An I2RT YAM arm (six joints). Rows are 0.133 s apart.
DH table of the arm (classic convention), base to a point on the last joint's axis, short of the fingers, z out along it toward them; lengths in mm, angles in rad. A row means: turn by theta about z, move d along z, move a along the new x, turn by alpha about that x. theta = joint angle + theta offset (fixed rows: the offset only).
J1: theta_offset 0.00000; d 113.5; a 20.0; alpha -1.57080
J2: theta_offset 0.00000; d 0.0; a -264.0; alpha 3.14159
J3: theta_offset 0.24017; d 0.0; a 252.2; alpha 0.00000
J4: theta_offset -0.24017; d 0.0; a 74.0; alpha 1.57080
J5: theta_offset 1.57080; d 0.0; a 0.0; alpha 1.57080
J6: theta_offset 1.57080; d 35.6; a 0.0; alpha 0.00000
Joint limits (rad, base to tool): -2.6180..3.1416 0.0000..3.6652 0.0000..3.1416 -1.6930..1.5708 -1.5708..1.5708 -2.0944..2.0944
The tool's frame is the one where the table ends.
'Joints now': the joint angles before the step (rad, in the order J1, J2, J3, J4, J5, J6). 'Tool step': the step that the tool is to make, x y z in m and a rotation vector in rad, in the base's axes. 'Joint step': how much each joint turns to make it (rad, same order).
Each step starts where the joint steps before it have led.
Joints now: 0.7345, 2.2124, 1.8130, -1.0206, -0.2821, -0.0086
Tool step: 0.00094, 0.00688, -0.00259, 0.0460, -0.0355, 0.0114
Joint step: 0.0092, 0.0000, -0.0152, 0.0724, -0.0103, -0.0004
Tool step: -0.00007, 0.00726, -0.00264, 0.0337, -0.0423, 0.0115
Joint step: 0.0122, 0.0003, -0.0154, 0.0696, 0.0042, -0.0003
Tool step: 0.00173, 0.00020, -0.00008, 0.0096, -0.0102, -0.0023
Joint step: -0.0023, 0.0000, -0.0019, 0.0159, 0.0000, 0.0000
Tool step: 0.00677, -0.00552, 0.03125, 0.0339, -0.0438, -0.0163
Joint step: -0.0187, -0.0373, 0.0580, -0.0413, 0.0038, -0.0038
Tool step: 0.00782, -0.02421, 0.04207, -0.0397, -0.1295, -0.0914
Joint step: -0.0423, -0.0859, 0.0256, -0.0384, 0.1247, 0.0049
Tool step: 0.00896, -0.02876, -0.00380, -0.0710, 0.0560, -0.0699
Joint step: -0.0622, -0.0087, -0.0145, -0.0821, 0.0230, -0.0004
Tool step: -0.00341, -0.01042, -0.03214, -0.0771, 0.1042, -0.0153
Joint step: -0.0149, 0.0255, -0.0748, -0.0293, 0.0019, 0.0000
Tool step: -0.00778, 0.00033, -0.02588, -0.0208, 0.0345, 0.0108
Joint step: 0.0111, 0.0072, -0.0897, 0.0569, -0.0031, 0.0008
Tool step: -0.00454, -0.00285, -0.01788, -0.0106, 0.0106, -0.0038
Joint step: 0.0011, 0.0008, -0.0705, 0.0572, 0.0030, 0.0046
